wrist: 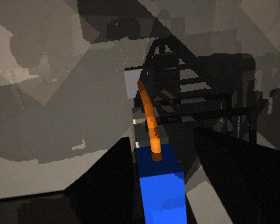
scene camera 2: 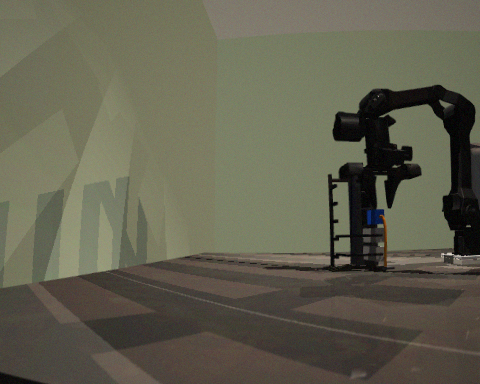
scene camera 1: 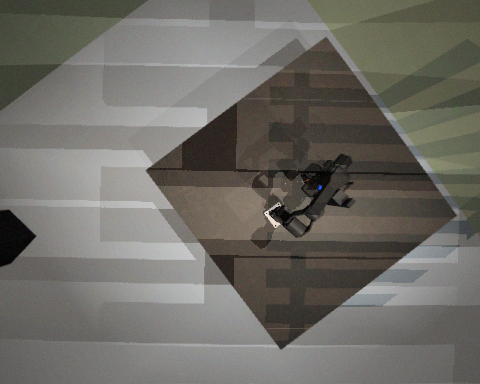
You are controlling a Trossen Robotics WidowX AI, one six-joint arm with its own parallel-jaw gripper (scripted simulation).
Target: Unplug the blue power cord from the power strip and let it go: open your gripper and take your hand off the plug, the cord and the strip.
Note:
I see my gripper (scene camera 2: pixel 382 208).
My gripper is seen too in the wrist view (wrist: pixel 162 140).

